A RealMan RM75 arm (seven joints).
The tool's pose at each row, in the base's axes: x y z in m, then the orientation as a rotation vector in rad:
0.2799 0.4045 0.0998 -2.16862 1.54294 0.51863
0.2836 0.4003 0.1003 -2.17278 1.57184 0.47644
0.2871 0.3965 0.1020 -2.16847 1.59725 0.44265
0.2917 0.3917 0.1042 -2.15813 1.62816 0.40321
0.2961 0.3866 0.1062 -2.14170 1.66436 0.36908
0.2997 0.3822 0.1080 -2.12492 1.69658 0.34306
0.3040 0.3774 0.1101 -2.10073 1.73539 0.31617
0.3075 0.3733 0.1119 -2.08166 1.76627 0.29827
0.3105 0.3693 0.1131 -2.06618 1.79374 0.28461
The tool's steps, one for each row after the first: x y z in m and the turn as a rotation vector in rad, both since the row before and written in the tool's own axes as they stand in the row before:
0.0042 -0.0024 -0.0029 0.01186 0.03453 0.01006
0.0033 -0.0025 -0.0035 0.01361 0.02494 0.01178
0.0043 -0.0034 -0.0044 0.01854 0.02731 0.01623
0.0046 -0.0033 -0.0042 0.01764 0.02451 0.02245
0.0039 -0.0028 -0.0035 0.01431 0.01903 0.02146
0.0043 -0.0036 -0.0038 0.01690 0.01929 0.02800
0.0036 -0.0031 -0.0031 0.01103 0.01414 0.02278
0.0036 -0.0026 -0.0025 0.00736 0.01249 0.02005

